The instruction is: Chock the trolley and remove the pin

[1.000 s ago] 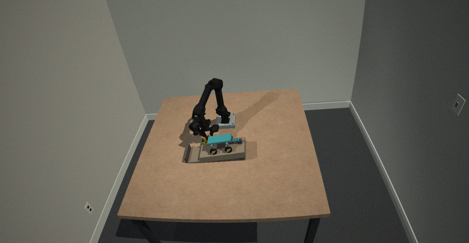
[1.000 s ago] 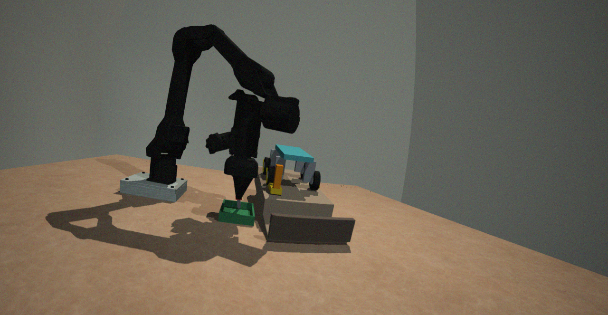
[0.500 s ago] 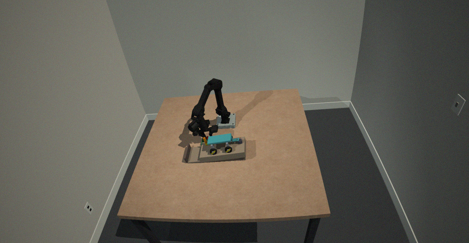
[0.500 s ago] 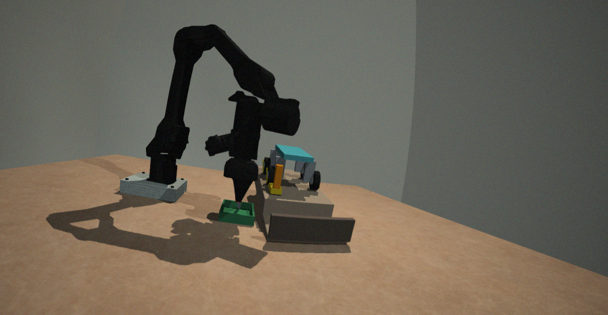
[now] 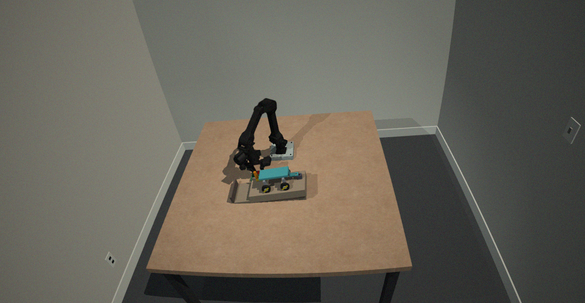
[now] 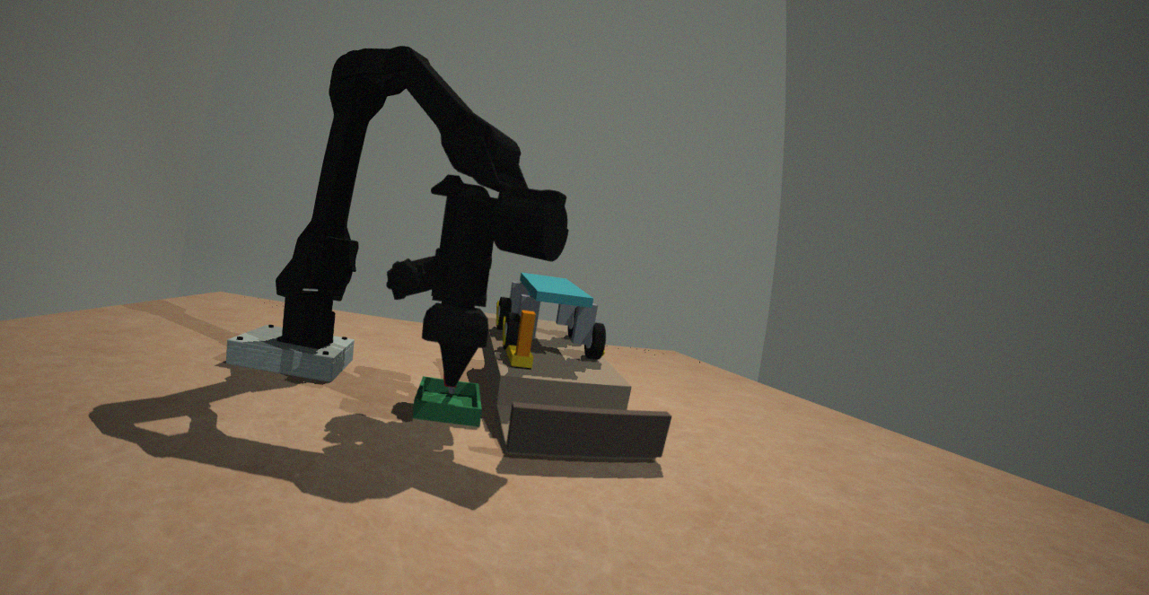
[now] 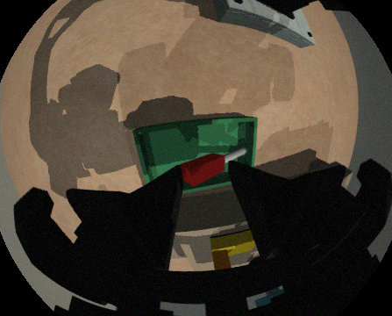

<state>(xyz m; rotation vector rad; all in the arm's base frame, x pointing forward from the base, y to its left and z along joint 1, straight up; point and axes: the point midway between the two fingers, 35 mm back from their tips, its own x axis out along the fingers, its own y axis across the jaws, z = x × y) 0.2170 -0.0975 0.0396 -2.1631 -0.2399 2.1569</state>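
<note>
The green tray lies 40 mm below my gripper tip. Also, from my gripper tip: yellow chock (80 mm ahead, 50 mm above, 30 mm to the left); then red-headed stop pin (20 mm to the left, 10 mm below); then brown ramp (130 mm to the left, 110 mm ahead, 10 mm above).
</note>
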